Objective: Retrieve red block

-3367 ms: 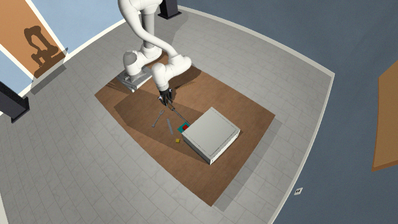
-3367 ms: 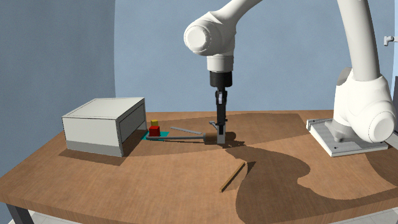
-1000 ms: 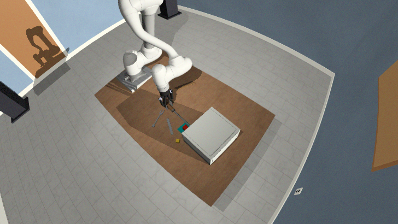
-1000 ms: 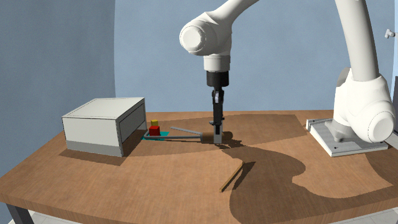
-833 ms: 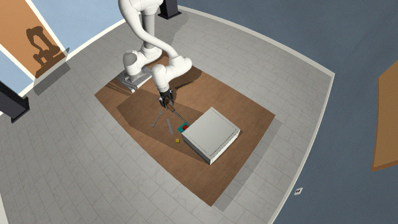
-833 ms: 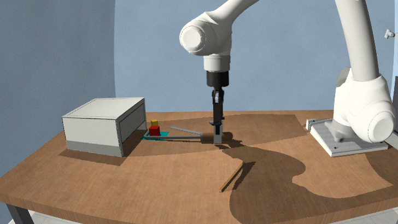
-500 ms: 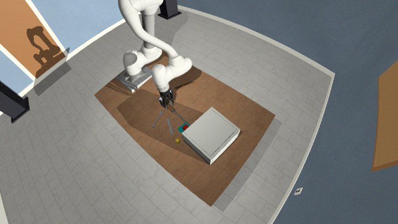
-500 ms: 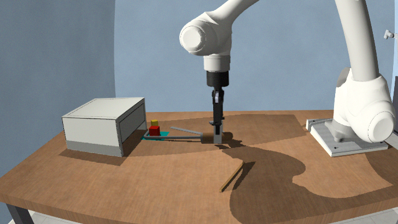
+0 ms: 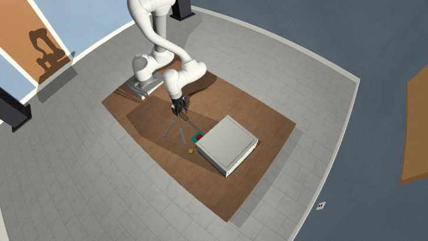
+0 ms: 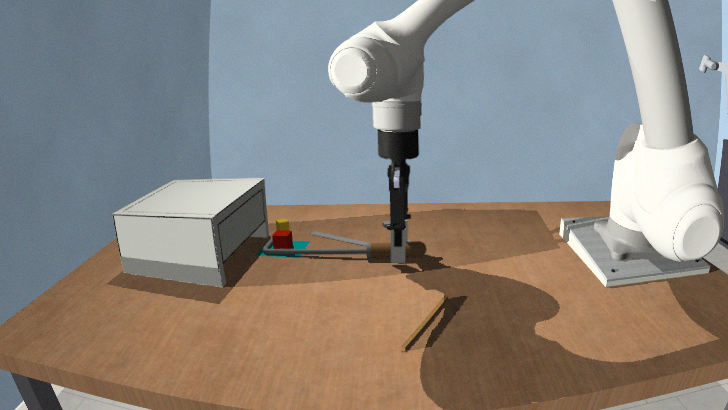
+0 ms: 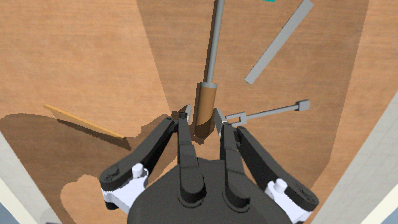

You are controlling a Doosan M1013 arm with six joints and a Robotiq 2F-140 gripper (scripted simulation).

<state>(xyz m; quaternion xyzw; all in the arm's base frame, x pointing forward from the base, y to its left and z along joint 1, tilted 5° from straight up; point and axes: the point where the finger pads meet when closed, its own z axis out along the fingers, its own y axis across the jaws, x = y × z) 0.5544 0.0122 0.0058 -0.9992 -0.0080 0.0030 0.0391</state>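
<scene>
Right now the rod tool is 120 mm ahead of my hand, 40 mm to the right of it and 20 mm below it. Round my hand: grey wrench (140 mm to the right, 30 mm below, 20 mm ahead); flat grey bar (140 mm ahead, 110 mm to the right, 40 mm below); red block (250 mm ahead, 30 mm to the right, 20 mm below).
</scene>
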